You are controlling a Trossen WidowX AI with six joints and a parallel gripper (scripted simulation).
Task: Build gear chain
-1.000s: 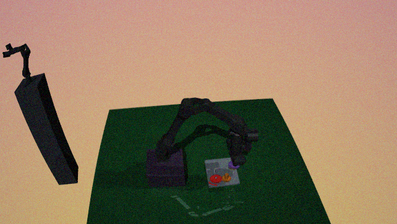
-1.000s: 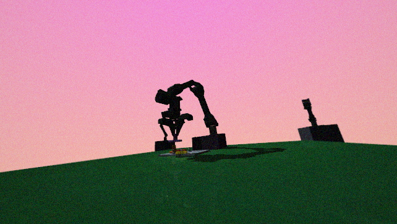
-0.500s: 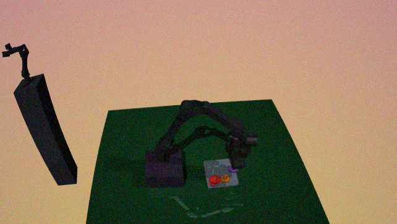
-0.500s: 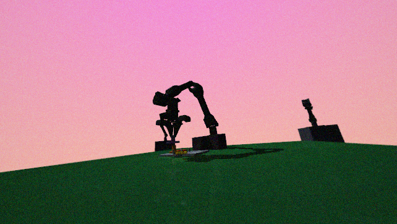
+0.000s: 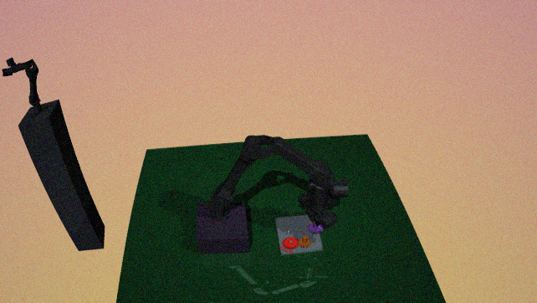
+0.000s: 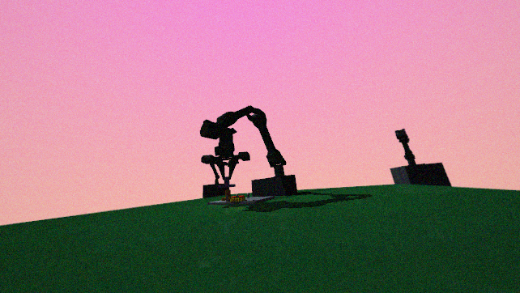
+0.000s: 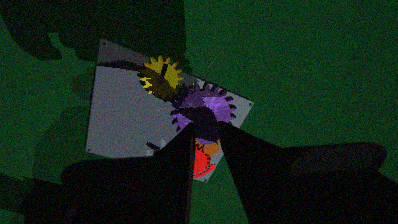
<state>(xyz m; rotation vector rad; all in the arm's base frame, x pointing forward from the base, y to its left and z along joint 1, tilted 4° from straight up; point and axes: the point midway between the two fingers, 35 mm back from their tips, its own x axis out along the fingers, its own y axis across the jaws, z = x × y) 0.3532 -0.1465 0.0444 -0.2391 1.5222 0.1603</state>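
The orange gear is 5 cm behind my gripper tip, 2 cm to the right of it and 6 cm below it. From my gripper tip the other things lie so: yellow gear 2 cm ahead, 5 cm to the left, 7 cm below; red gear 10 cm behind, 1 cm to the right, 7 cm below; purple gear 1 cm below.
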